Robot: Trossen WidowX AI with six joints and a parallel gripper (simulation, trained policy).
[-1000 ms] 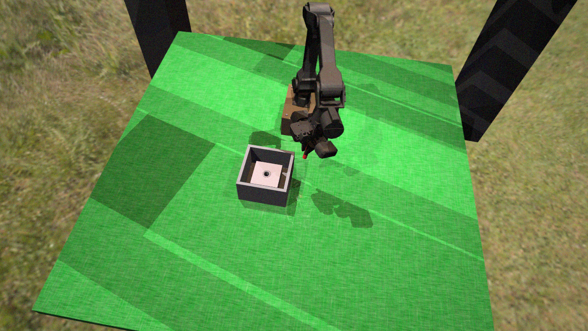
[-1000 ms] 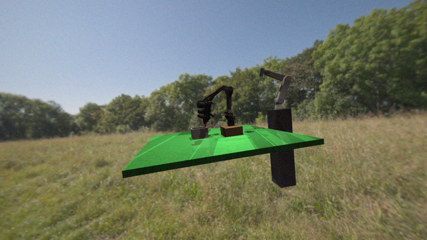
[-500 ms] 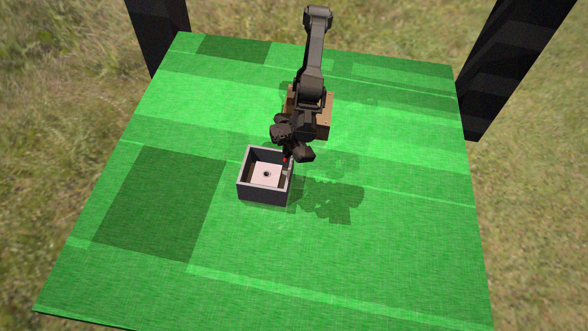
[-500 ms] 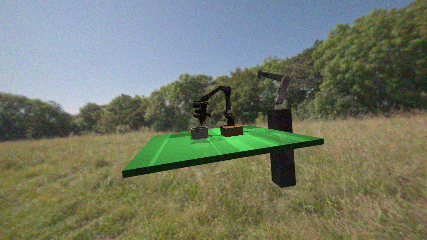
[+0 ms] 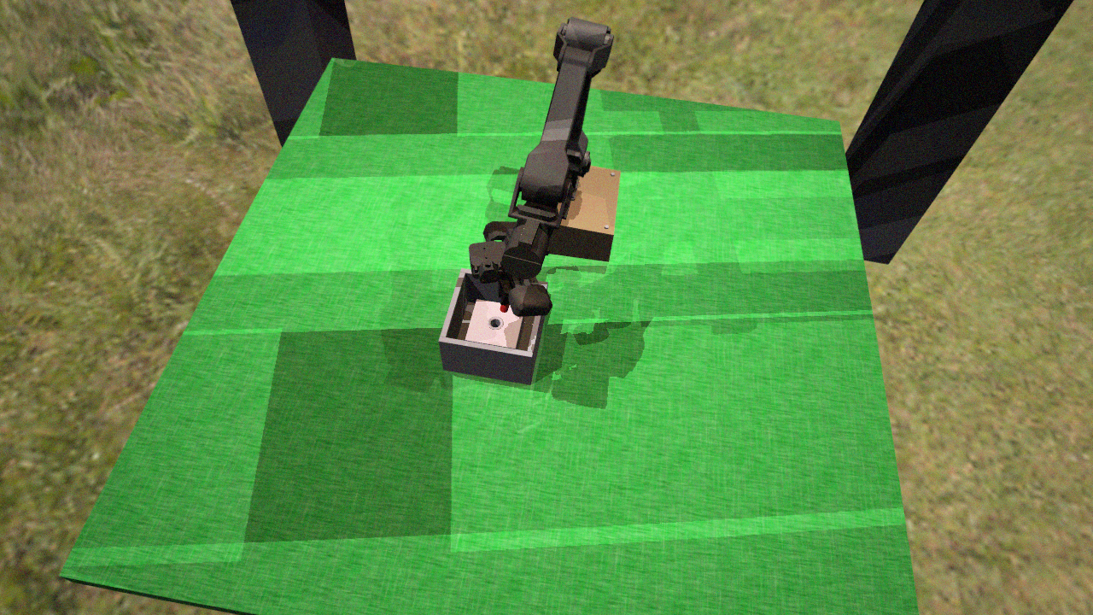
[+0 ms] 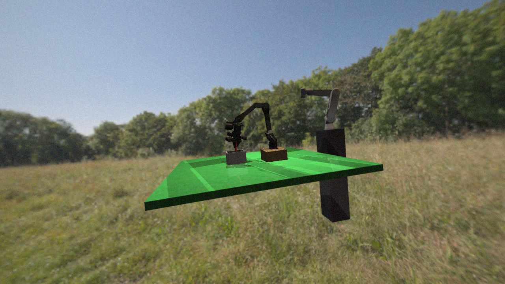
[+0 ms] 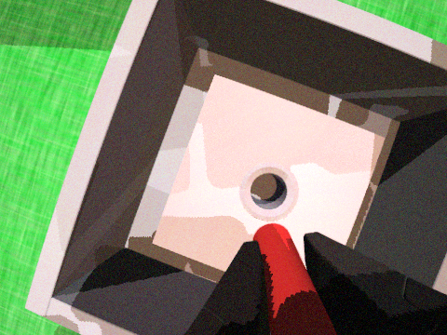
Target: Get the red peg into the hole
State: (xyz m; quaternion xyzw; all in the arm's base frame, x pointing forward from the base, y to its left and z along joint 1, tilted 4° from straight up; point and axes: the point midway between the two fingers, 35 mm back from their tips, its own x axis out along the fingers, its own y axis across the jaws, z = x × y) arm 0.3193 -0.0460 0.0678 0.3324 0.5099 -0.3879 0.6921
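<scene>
My gripper tip is now 10 mm past the red peg, 10 mm to the right of it and 10 mm below it. Round my gripper tip: pale plate (10 mm to the right, 80 mm below); grey box (10 mm to the right, 100 mm below).
</scene>
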